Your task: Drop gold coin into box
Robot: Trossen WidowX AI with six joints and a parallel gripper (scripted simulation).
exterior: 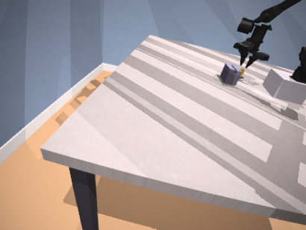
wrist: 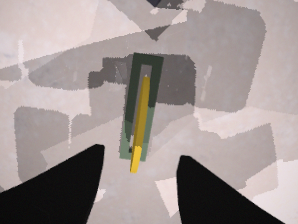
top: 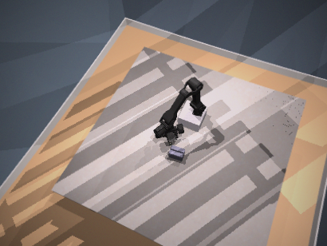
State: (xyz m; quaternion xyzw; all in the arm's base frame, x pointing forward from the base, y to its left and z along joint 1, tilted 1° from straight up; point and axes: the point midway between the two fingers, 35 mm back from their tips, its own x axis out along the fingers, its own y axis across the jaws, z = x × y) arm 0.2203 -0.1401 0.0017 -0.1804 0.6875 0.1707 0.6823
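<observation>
My gripper tip is now 40 mm above the gold coin.
</observation>
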